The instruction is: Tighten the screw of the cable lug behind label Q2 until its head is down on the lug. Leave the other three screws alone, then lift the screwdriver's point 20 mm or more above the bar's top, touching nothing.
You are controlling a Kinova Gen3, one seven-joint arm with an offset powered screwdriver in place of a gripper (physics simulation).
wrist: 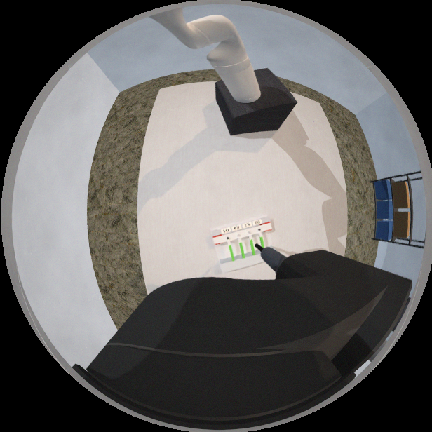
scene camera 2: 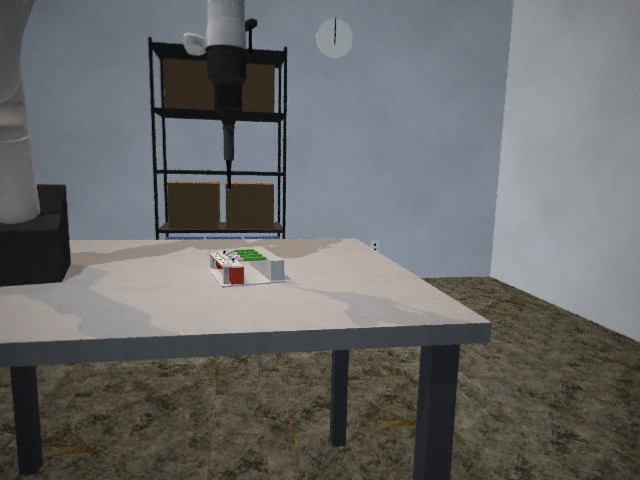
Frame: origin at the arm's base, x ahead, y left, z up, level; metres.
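Where they show: hand at its tool point: [scene camera 2: 229, 189]; arm's base at its link origin: [scene camera 2: 14, 212].
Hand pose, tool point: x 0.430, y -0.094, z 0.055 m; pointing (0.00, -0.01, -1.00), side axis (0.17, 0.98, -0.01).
Each offset is from my tool point to the centre of the thing. "spot": to the spot under its first point. Level surfaces: height alone.
The screwdriver, which stands in place of a gripper, has its point {spot: 0.003 m up, 0.000 m ahead, 0.003 m right} [scene camera 2: 229, 188] [wrist: 257, 245] high above the table, touching nothing. In the wrist view the point overlaps the area by the two right-hand green cables. The bar [wrist: 243, 235] is white with red ends; its near red end block {spot: 0.173 m down, 0.001 m ahead, 0.087 m right} [scene camera 2: 236, 275] faces scene camera 2. Four green cables {spot: 0.145 m down, 0.044 m ahead, 0.014 m right} [scene camera 2: 250, 254] [wrist: 231, 253] run from lugs on the bar to a pale grey block {spot: 0.167 m down, 0.090 m ahead, 0.081 m right} [scene camera 2: 277, 269] [wrist: 242, 263]. Two outer screws show as dark dots; the inner ones look pale. The small labels [wrist: 236, 228] are too blurred to match to Q2.
The arm's black base [scene camera 2: 32, 258] [wrist: 260, 112] stands on the table {0.195 m down} [scene camera 2: 310, 310] [wrist: 210, 185]. A black shelf rack [scene camera 2: 283, 144] with brown boxes [scene camera 2: 193, 205] [wrist: 401, 195] stands behind the table. A round clock [scene camera 2: 333, 38] hangs on the wall.
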